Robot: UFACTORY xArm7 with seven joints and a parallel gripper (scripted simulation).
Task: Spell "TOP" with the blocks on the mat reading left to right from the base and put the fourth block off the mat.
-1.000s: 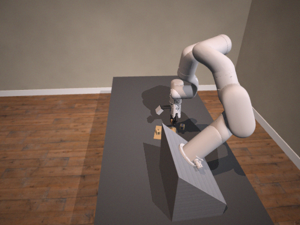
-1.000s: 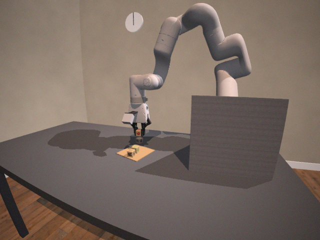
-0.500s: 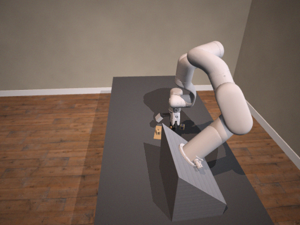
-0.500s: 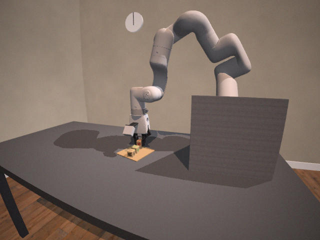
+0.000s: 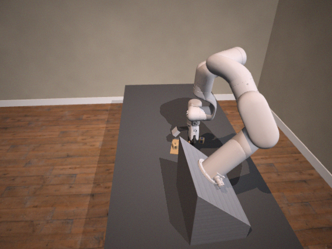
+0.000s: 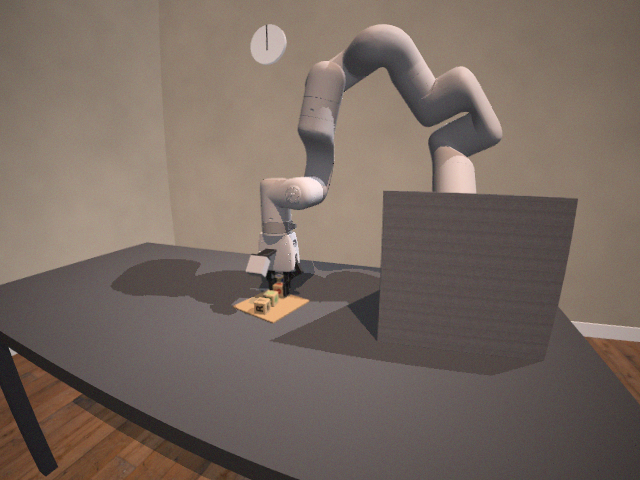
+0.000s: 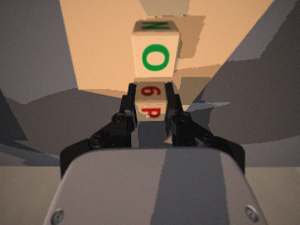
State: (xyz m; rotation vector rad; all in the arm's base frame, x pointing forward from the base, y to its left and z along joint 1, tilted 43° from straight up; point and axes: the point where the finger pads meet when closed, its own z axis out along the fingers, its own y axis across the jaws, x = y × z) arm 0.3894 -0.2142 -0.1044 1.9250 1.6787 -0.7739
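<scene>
Now: the tan mat 5 cm to the left of my hand, 3 cm below it and 1 cm ahead of it. Also, from my hand: blue-lettered block (8 cm to the right, 3 cm ahead, 1 cm below).
</scene>
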